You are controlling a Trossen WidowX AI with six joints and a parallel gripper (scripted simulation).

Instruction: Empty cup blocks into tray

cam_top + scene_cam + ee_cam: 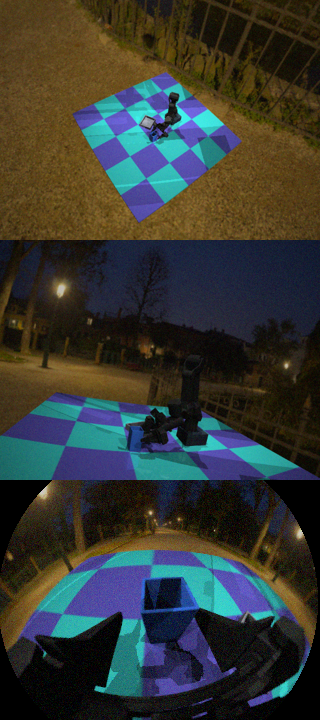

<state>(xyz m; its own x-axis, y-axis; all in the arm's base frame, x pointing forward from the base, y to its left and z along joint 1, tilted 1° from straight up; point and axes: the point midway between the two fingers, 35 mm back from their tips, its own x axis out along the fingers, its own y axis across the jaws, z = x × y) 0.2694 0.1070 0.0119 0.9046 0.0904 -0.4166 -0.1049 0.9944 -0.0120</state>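
Now: the tan block 20 mm below my gripper tip, 10 mm to the right of it and 10 mm ahead of it. From my gripper tip the other things lie so: blue square cup 40 mm below, 10 mm to the right, 10 mm ahead.
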